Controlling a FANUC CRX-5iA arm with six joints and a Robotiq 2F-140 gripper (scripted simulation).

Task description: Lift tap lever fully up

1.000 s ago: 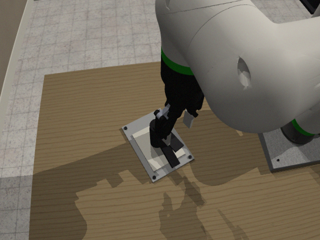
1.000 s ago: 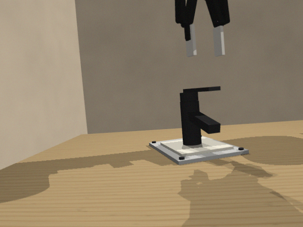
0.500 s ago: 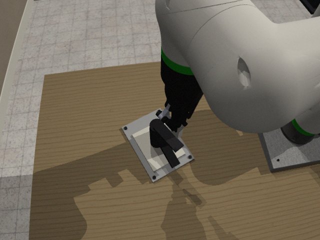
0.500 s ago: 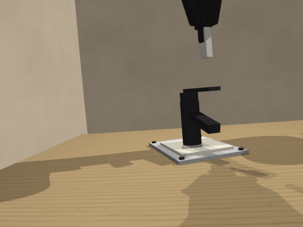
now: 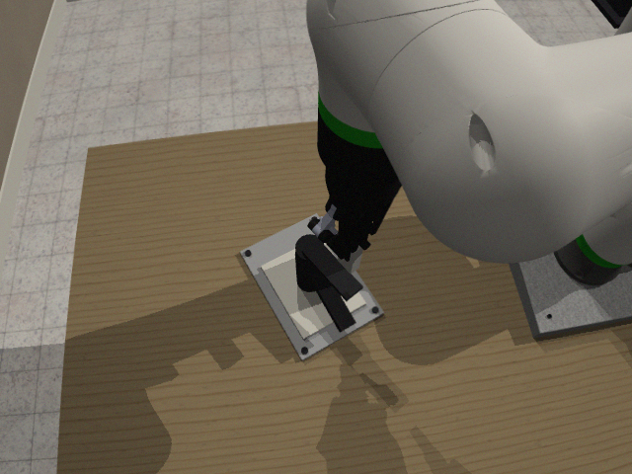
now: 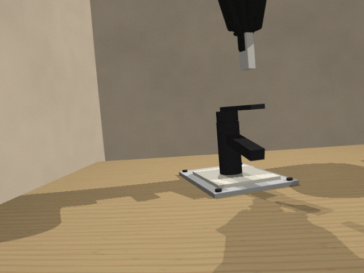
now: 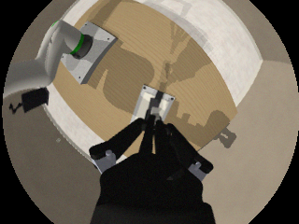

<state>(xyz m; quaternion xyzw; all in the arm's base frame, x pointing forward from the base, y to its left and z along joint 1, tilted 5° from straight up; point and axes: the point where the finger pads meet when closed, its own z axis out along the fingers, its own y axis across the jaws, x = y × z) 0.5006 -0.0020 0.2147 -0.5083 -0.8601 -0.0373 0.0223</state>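
Now: hand 100 mm above the lever, 30 mm to the left of it and 10 mm short of it. Round my hand: tap (160 mm below, 50 mm to the right, 30 mm ahead).
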